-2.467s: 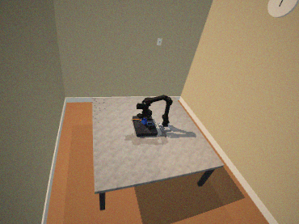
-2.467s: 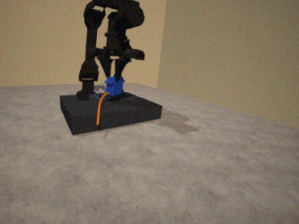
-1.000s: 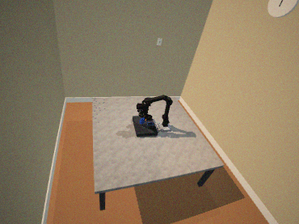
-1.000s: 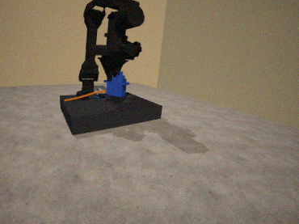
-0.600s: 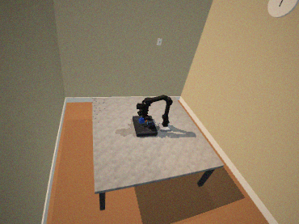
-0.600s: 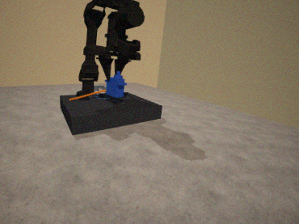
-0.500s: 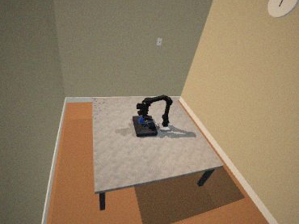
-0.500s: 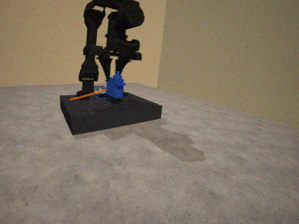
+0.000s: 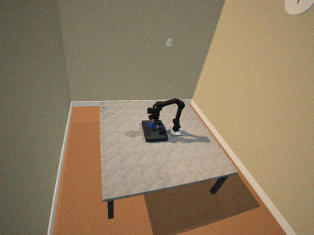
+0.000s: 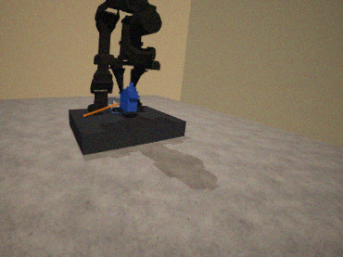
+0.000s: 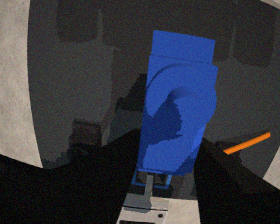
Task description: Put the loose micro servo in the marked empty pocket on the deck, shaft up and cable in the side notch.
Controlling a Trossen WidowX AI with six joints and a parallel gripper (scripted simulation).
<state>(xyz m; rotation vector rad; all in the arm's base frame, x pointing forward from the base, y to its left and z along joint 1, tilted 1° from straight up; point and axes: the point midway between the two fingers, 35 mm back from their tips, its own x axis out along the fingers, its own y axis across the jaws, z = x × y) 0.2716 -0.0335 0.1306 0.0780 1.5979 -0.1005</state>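
The dark robot deck lies 3 cm ahead of my gripper tip and 10 cm below it.
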